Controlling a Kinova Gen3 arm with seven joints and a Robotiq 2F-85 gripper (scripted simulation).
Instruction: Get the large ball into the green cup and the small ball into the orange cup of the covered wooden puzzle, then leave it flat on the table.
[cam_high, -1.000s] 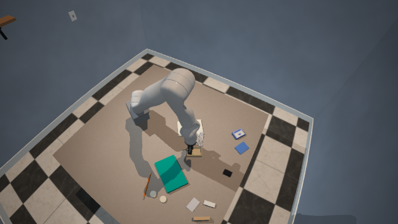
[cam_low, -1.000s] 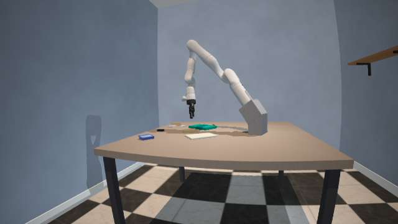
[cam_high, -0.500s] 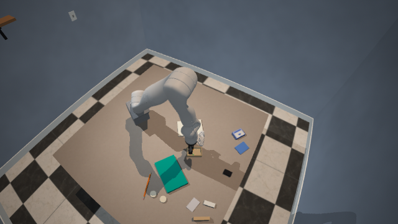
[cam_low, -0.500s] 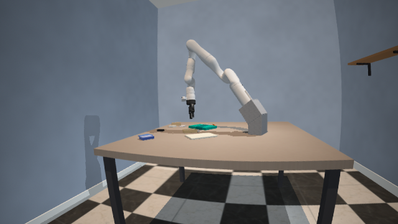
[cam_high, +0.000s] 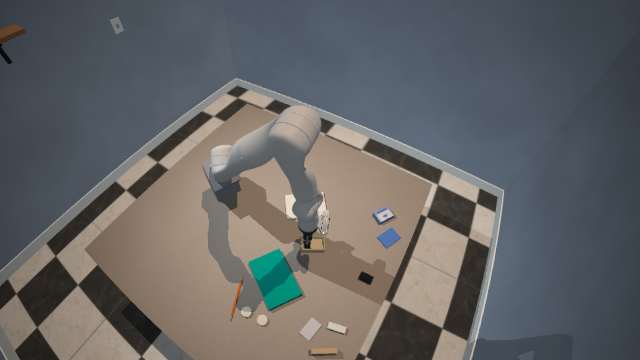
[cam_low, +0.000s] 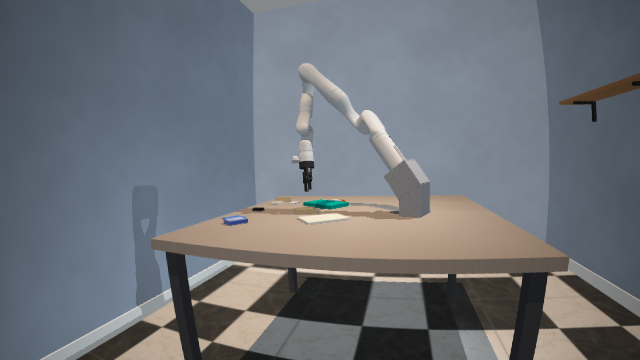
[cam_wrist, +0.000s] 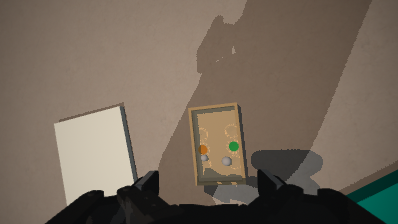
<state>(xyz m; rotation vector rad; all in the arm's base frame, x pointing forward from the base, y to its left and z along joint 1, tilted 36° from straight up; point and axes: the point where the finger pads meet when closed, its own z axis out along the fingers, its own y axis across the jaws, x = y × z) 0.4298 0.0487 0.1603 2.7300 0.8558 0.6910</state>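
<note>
My hand is 110 mm above the covered wooden puzzle, 10 mm to the right of it and 10 mm short of it. Round my hand: teal book: 210 mm to the right, 100 mm below, 30 mm behind; cream pad: 170 mm to the left, 130 mm behind, 110 mm below; black block: 290 mm ahead, 110 mm below.
</note>
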